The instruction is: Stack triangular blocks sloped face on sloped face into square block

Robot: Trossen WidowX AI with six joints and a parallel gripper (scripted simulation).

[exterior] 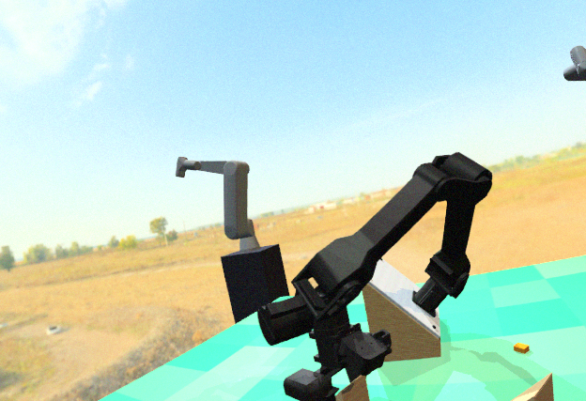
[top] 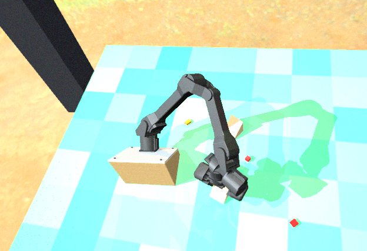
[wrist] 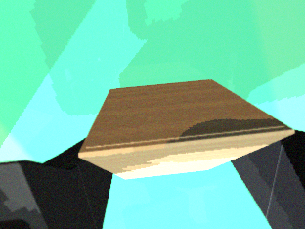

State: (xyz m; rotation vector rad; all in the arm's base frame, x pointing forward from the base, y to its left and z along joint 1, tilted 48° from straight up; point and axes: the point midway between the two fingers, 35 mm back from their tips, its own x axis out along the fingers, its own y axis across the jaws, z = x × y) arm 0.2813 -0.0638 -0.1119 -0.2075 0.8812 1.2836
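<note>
The triangular block lies 10 mm to the left of my gripper tip and 10 mm above it. From my gripper tip the other things lie so: red cube: 240 mm ahead, 100 mm to the right, 10 mm below; yellow cube: 150 mm behind, 300 mm to the left, 10 mm below.
</note>
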